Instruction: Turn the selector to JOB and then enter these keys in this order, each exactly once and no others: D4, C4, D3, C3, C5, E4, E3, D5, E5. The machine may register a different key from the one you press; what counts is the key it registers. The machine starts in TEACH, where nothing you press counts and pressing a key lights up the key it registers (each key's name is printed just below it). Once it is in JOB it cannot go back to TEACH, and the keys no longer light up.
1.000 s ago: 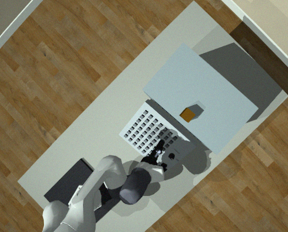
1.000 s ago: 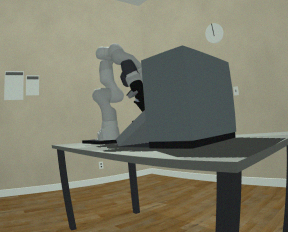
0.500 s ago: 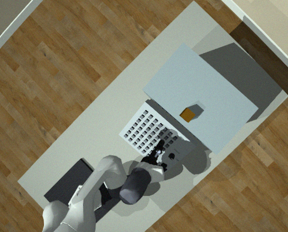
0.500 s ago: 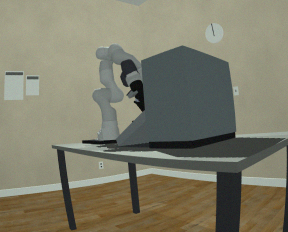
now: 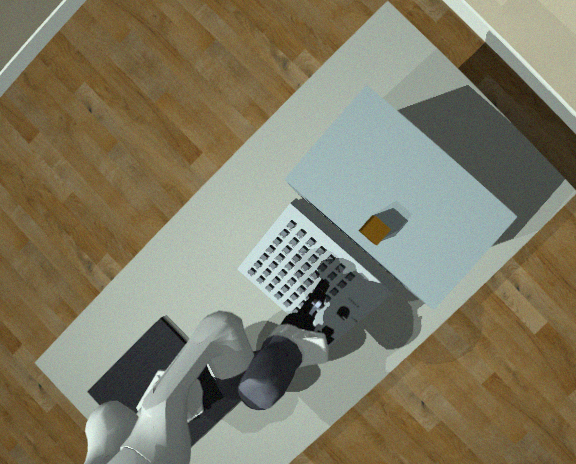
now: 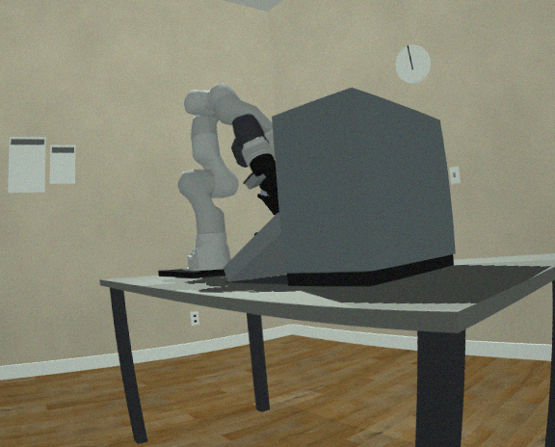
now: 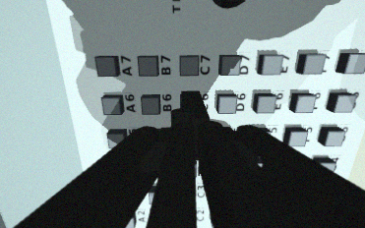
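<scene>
Now: the key D6 50 mm below my hand and 10 mm behind it. Round my hand: D5 key: 50 mm below, 30 mm to the left, 10 mm behind; key C5: 30 mm to the left, 30 mm below, 20 mm ahead; key D4: 70 mm to the left, 50 mm below, 10 mm behind.
</scene>
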